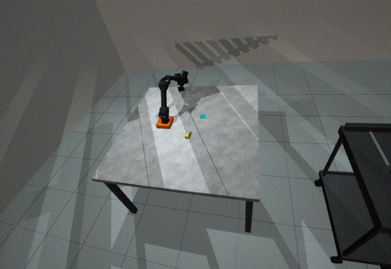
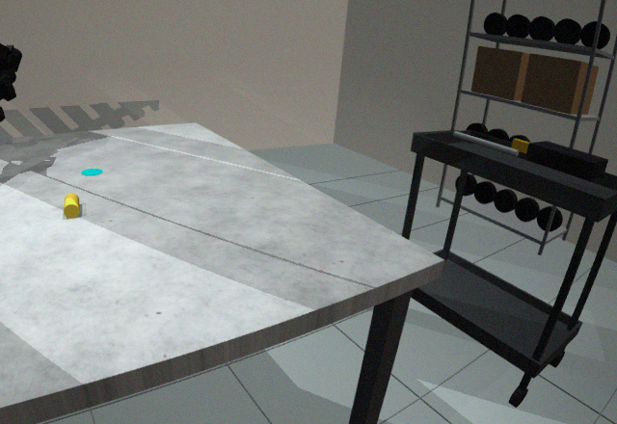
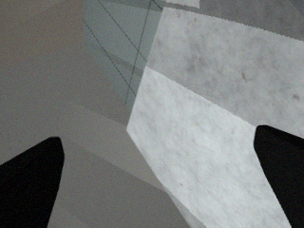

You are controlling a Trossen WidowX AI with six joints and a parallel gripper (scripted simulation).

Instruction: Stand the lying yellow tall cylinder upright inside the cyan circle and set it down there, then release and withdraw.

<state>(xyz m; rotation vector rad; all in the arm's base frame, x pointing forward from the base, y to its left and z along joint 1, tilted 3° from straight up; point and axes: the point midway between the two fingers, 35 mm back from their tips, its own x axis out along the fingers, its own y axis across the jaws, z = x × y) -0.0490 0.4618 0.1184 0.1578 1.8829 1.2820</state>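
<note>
The yellow tall cylinder is 570 mm to the right of my gripper tip, 340 mm ahead of it and 140 mm below it. From my gripper tip the other things lie so: cyan circle 380 mm ahead, 300 mm to the right, 150 mm below.
</note>
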